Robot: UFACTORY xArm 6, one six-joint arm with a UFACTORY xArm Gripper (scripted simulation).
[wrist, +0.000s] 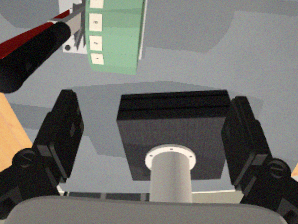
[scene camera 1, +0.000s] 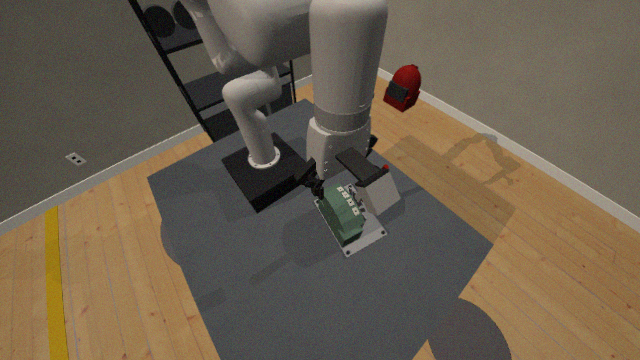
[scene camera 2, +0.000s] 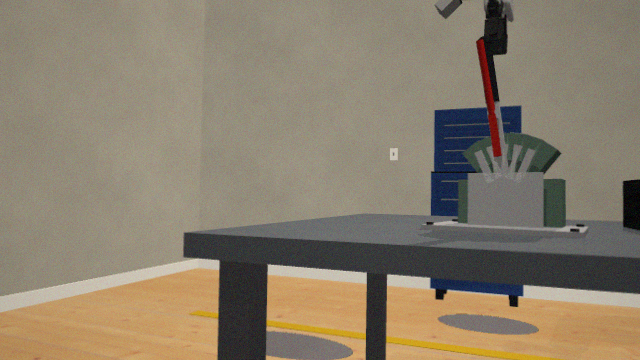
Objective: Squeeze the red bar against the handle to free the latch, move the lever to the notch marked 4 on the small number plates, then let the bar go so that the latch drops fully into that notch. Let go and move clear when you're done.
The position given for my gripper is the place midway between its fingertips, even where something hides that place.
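Observation:
My gripper (wrist: 153,111), visible. Red bar (scene camera 2: 493,125), visible.

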